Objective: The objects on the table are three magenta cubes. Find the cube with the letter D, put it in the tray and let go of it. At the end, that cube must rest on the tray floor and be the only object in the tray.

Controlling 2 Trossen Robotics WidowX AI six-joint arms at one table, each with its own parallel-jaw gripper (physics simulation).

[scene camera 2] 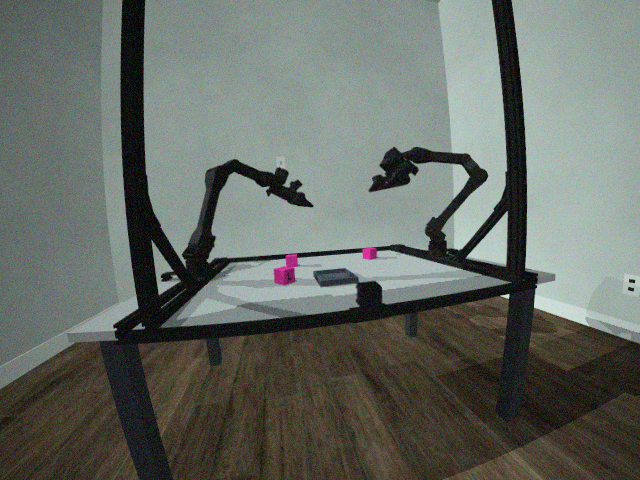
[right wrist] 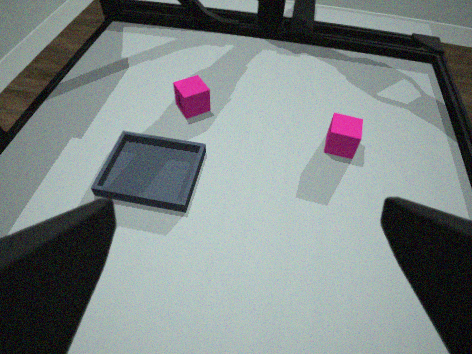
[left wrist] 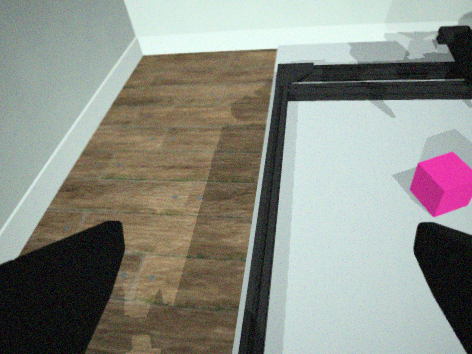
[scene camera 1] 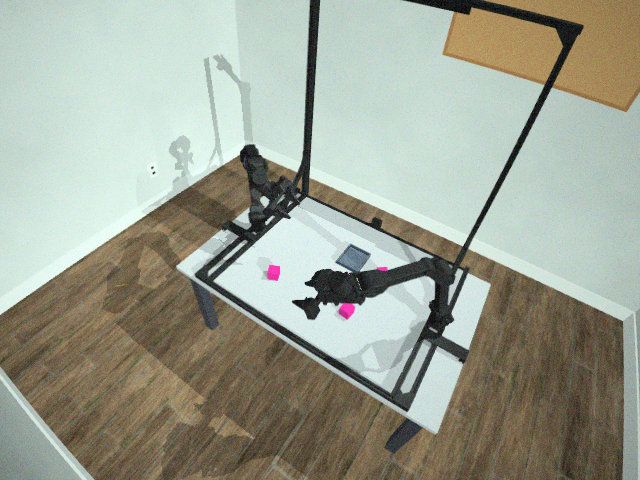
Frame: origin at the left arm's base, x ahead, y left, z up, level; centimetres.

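Seen in the pictures: left gripper, fingertip midpoint: (scene camera 2: 310, 205) (left wrist: 269, 236) (scene camera 1: 298, 292); right gripper, fingertip midpoint: (scene camera 2: 375, 189) (right wrist: 251, 211) (scene camera 1: 295, 211); left arm's base at its link origin: (scene camera 2: 198, 276) (right wrist: 269, 22) (scene camera 1: 436, 323); right arm's base at its link origin: (scene camera 2: 437, 255) (scene camera 1: 258, 228).
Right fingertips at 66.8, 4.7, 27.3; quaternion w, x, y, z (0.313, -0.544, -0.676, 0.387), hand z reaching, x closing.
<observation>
Offsets run from my right fingertips to a thing's middle, as dx, dy, dz. "spot": to the spot under its first point. Level surfaces: height alone.
Three magenta cubes lie on the white table @(dz -29.2) (scene camera 1: 294, 248). One cube @(+1.7, +12.9, -27.0) (scene camera 1: 273, 272) (scene camera 2: 370, 253) lies alone toward the right arm's side. A second cube @(-33.6, +11.0, -27.0) (scene camera 1: 347, 310) (scene camera 2: 291, 260) (right wrist: 343, 135) lies just below my left gripper. The third cube @(-37.4, -14.2, -27.0) (scene camera 1: 382, 269) (scene camera 2: 284, 275) (right wrist: 192, 95) lies beside the dark grey tray @(-22.1, -16.1, -28.3) (scene camera 1: 353, 257) (scene camera 2: 335, 276) (right wrist: 150, 170) and bears a dark mark that I cannot read. The tray is empty. My left gripper (scene camera 1: 308, 294) (scene camera 2: 304, 202) is open, high above the table. My right gripper (scene camera 1: 288, 210) (scene camera 2: 375, 186) (right wrist: 251, 211) is open, high near its base.
A black frame (scene camera 1: 309, 95) (left wrist: 266, 211) borders the table and rises overhead. The left wrist view shows the table corner, wooden floor (left wrist: 164, 175), one finger (left wrist: 87, 281) and a sliver of magenta @(spot: +2.6, +15.8, -28.5) (left wrist: 411, 186) at its right edge. A small black block (scene camera 2: 369, 293) sits on the frame's near rail.
</observation>
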